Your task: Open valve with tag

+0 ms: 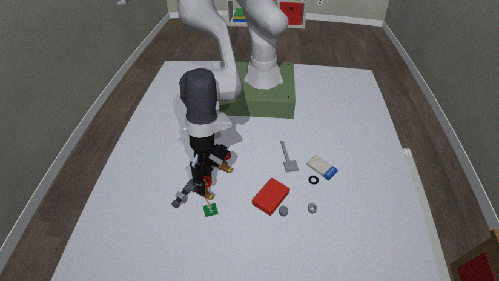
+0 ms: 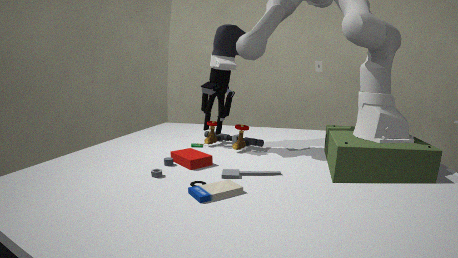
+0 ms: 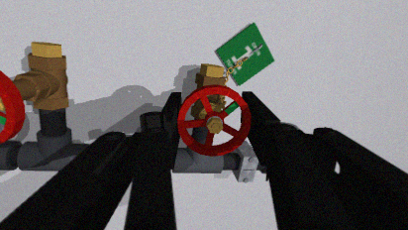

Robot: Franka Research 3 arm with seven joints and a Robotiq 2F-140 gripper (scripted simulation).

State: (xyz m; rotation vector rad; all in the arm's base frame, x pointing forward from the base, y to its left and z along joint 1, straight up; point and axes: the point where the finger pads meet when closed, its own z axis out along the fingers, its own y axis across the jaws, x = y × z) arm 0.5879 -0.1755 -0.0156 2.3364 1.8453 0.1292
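The green tag lies 7 cm ahead of my hand, 2 cm to the left of it and 8 cm below it. Round my hand: grey scraper 19 cm behind, 29 cm to the left, 8 cm below; then blue box 15 cm behind, 43 cm to the left, 8 cm below; then red block 23 cm to the left, 7 cm below.
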